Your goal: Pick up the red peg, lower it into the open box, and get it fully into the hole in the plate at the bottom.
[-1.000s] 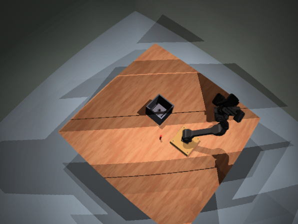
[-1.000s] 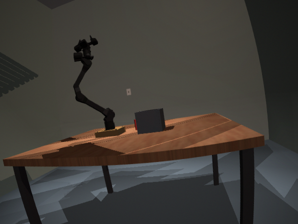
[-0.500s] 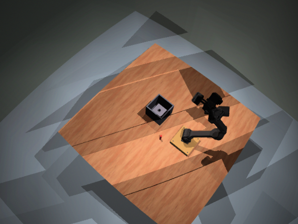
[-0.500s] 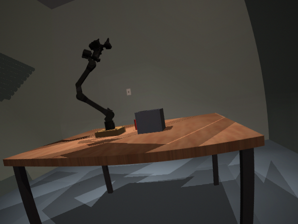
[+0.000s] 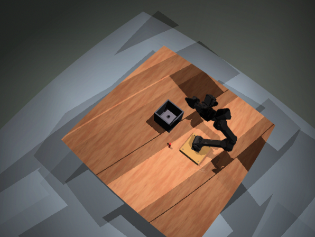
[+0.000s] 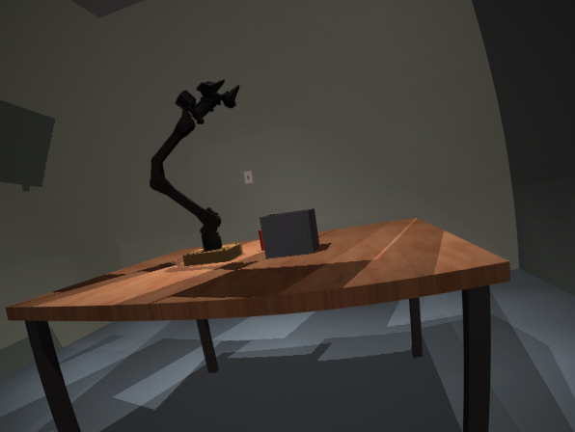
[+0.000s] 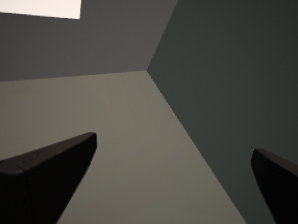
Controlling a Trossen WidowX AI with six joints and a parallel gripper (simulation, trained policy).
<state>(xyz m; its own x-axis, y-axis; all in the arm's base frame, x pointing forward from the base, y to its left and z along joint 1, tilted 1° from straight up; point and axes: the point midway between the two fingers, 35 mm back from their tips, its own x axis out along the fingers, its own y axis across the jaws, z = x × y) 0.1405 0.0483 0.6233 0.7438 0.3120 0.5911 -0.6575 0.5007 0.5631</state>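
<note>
Now: gripper tip 30 mm short of the red peg, 30 mm to the right of it and 650 mm above it.
</note>
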